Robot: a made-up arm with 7 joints.
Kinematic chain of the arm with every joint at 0, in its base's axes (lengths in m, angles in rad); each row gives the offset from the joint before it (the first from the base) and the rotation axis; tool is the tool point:
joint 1: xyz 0 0.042 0 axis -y
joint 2: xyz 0 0.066 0 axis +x
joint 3: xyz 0 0 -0.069 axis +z
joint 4: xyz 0 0 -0.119 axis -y
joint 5: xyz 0 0 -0.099 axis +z
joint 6: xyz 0 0 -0.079 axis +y
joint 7: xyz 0 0 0 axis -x
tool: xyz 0 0 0
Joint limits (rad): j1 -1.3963..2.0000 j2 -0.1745..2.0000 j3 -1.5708..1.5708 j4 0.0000..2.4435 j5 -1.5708..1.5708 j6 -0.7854..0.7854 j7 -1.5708..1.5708
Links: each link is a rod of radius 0.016 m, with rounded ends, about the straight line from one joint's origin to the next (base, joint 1, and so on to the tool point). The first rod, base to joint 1, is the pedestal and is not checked.
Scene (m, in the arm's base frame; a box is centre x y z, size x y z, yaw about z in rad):
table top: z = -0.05
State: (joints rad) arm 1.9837 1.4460 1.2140 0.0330 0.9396 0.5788 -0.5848
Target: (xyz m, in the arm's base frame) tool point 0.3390 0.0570 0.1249
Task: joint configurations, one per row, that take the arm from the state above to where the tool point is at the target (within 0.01 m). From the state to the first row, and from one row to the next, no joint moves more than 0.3 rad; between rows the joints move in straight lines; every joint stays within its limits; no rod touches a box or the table.
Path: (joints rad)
1: 1.9621 1.1759 1.0877 0.0538 0.9396 0.5788 -0.5848
2: 1.9405 0.9058 0.9615 0.0747 0.9396 0.5788 -0.5848
3: 1.9189 0.6358 0.8352 0.0955 0.9396 0.5788 -0.5848
4: 1.8973 0.3657 0.7089 0.1164 0.9396 0.5788 -0.5848
5: 1.8757 0.0956 0.5827 0.1372 0.9396 0.5788 -0.5848
6: 1.8541 -0.1745 0.4564 0.1580 0.9396 0.5788 -0.5848

